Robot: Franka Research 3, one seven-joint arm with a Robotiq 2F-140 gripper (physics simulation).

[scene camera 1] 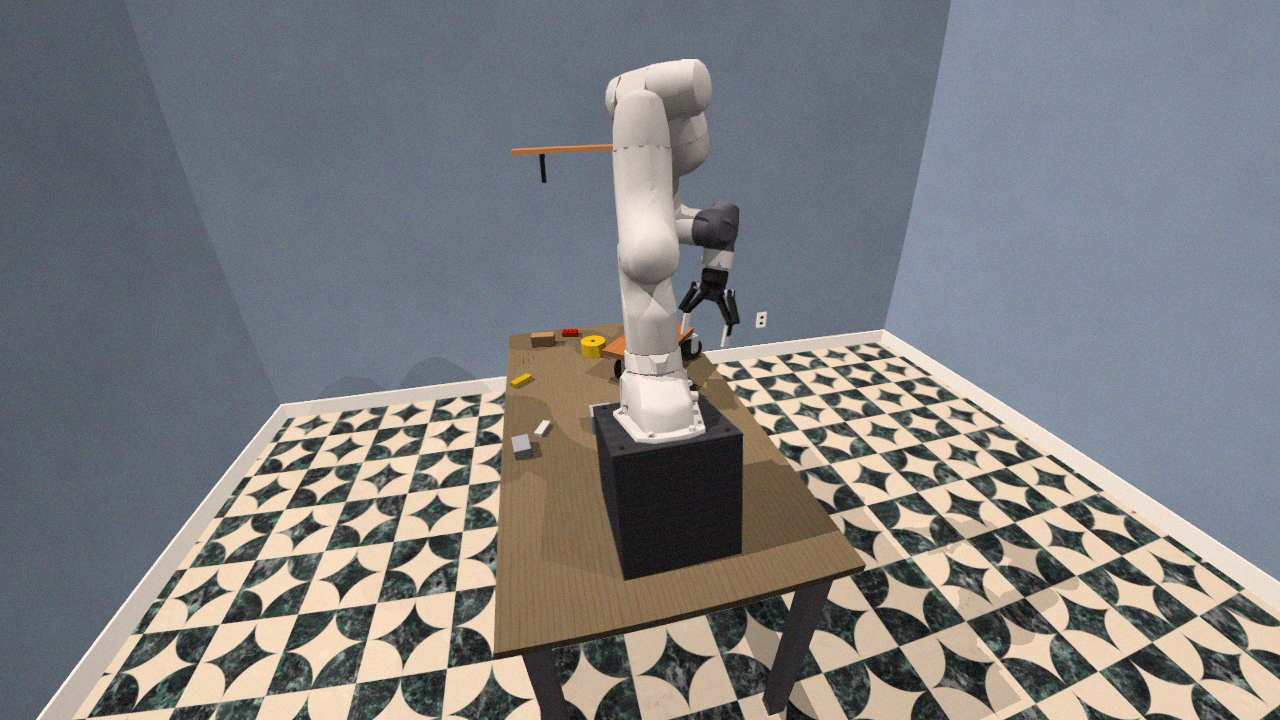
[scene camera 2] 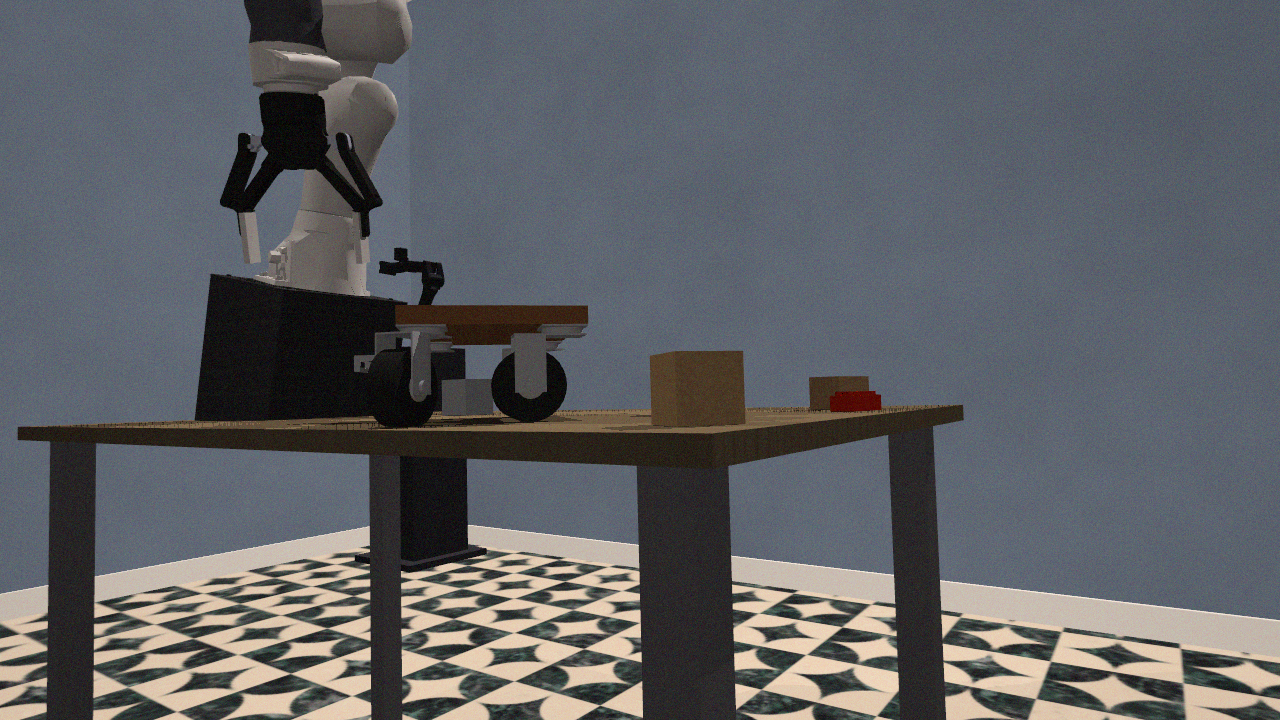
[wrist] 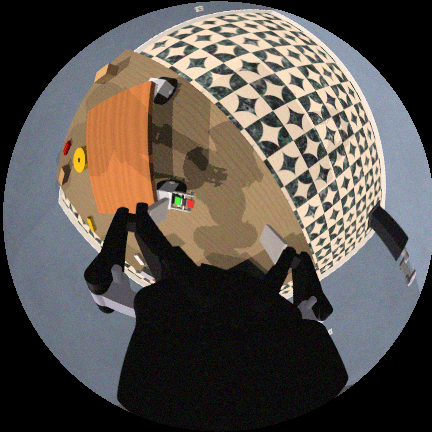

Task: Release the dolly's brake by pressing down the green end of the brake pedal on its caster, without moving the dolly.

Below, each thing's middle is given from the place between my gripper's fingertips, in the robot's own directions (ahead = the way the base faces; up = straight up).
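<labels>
My hand is 160 mm above the caster (wrist: pixel 167 188), 60 mm short of it and 110 mm to the right of it. Counting from my hand, the dolly (scene camera 2: pixel 529 384) is 150 mm below, 200 mm ahead and 100 mm to the left, and the wooden block (scene camera 2: pixel 821 388) is 190 mm below, 520 mm ahead and 500 mm to the left. The red brick (scene camera 2: pixel 852 401) is a good way below my hand, far ahead of it and far to the left of it.
</labels>
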